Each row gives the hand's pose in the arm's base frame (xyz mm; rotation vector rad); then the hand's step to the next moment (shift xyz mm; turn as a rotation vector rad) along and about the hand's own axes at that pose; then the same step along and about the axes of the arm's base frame.
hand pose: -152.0 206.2 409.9 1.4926 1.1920 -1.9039
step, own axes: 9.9 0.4 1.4 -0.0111 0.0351 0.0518
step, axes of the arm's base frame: -3.6 0.2 -9.3 0.0019 -0.0635 0.0002
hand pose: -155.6 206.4 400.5 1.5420 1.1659 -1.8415
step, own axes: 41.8 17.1 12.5 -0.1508 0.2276 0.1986
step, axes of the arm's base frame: -4.3 -12.6 -44.9 0.1089 -0.3106 0.0754
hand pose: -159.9 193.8 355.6 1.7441 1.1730 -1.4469
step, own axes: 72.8 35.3 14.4 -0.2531 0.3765 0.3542
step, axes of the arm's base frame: 26.7 -9.1 -77.2 0.1684 -0.5367 0.1220
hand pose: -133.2 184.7 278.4 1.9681 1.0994 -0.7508
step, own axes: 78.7 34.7 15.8 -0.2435 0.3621 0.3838
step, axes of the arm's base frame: 64.6 9.4 -58.2 0.1563 -0.5518 0.0937
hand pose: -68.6 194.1 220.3 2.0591 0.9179 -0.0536
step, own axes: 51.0 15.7 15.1 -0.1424 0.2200 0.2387
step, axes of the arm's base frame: 51.2 13.4 -16.6 0.1006 -0.3360 0.0515
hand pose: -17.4 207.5 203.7 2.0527 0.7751 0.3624
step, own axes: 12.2 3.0 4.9 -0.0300 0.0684 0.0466
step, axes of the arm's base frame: 13.0 3.5 -0.7 0.0278 -0.0775 0.0311
